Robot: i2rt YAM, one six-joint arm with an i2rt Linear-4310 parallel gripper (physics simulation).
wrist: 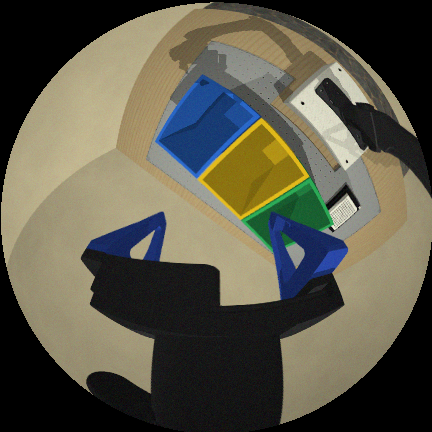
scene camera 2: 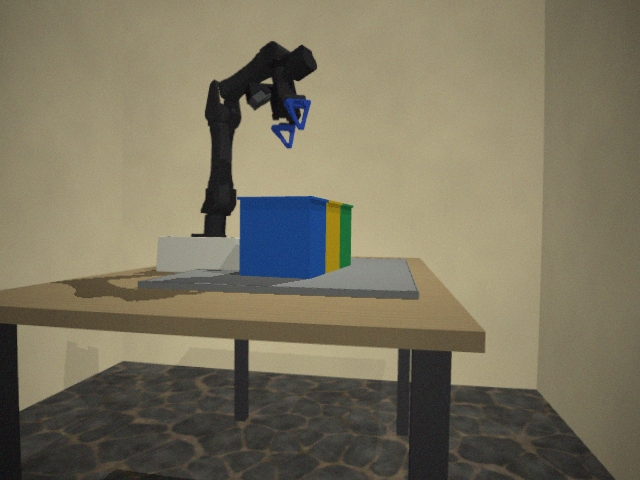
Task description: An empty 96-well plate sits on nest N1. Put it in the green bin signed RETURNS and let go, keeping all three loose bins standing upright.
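Note:
A white 96-well plate sits on a black nest beside the green bin in the wrist view; it does not show in the scene view. The green bin stands upright at the end of a row, partly hidden by a finger in the wrist view. The yellow bin stands upright in the middle and the blue bin stands upright at the other end. No sign is readable. My gripper is open and empty, high above the bins.
The bins stand close together on a grey perforated board on the wooden table. The arm's white base block stands behind the bins, beside the board.

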